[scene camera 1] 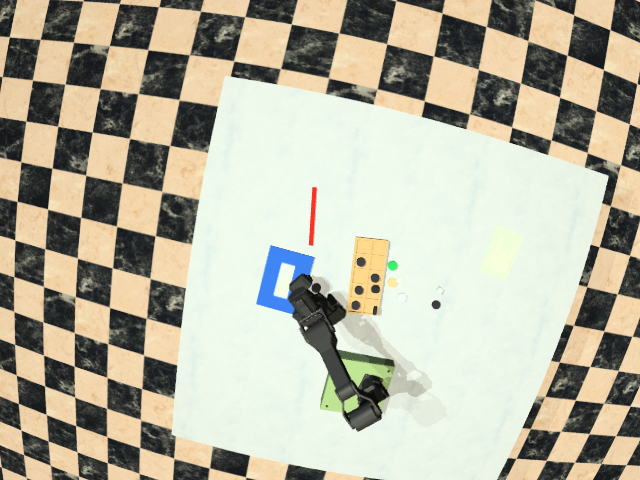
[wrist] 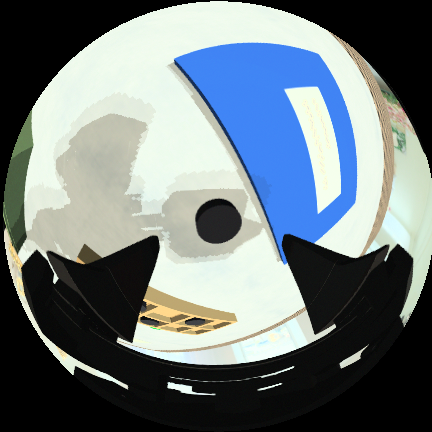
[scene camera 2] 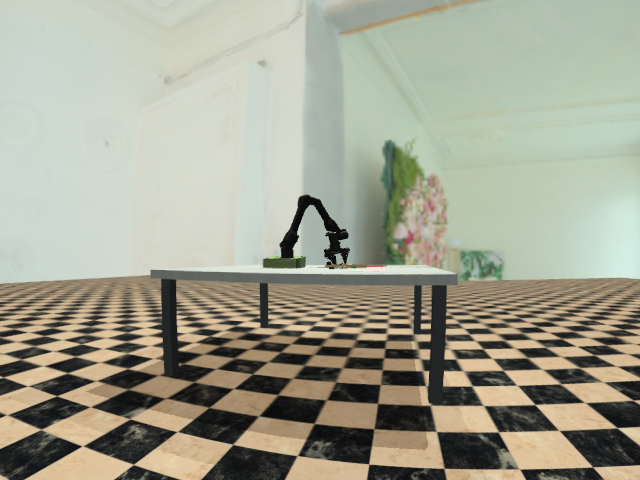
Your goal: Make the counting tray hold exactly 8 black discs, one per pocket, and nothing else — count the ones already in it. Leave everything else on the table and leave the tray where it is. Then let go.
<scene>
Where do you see a tan counting tray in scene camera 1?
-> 374,251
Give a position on a tan counting tray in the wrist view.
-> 171,312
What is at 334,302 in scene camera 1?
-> My gripper.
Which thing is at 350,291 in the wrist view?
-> My gripper.
</scene>
